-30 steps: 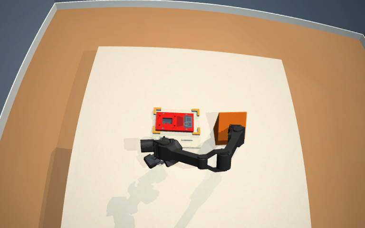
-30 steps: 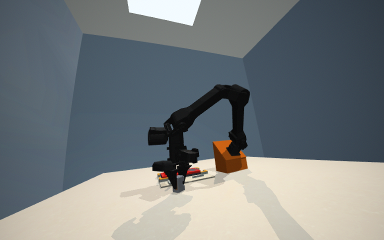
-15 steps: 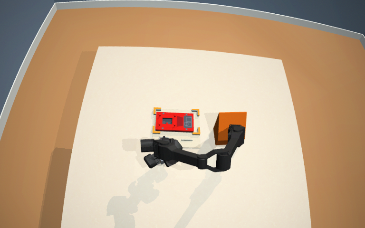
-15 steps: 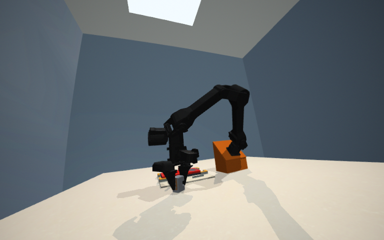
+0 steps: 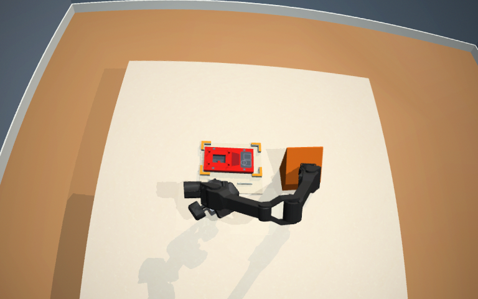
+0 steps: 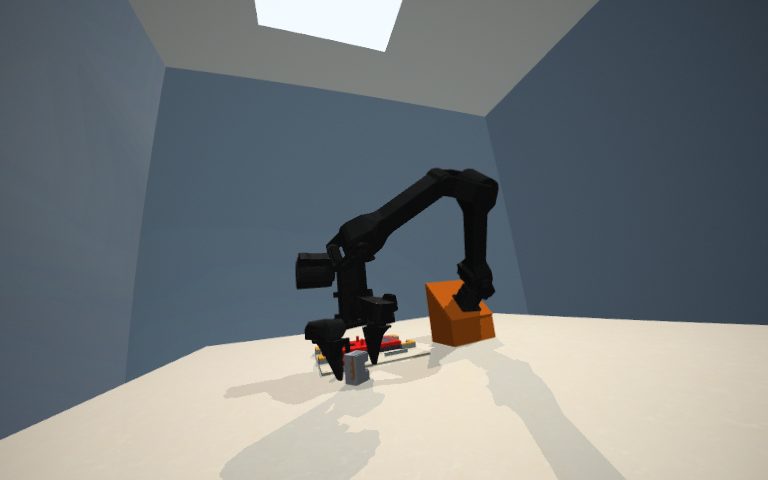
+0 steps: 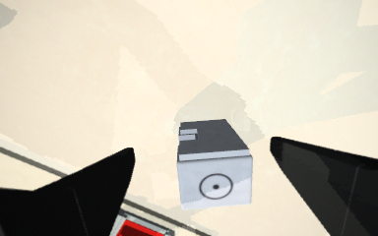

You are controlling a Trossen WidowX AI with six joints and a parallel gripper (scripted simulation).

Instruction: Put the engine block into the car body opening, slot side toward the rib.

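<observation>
Right now the engine block is 10 mm above my gripper tip. Also, from my gripper tip: fixture 200 mm to the right, 60 mm behind, 10 mm below.
</observation>
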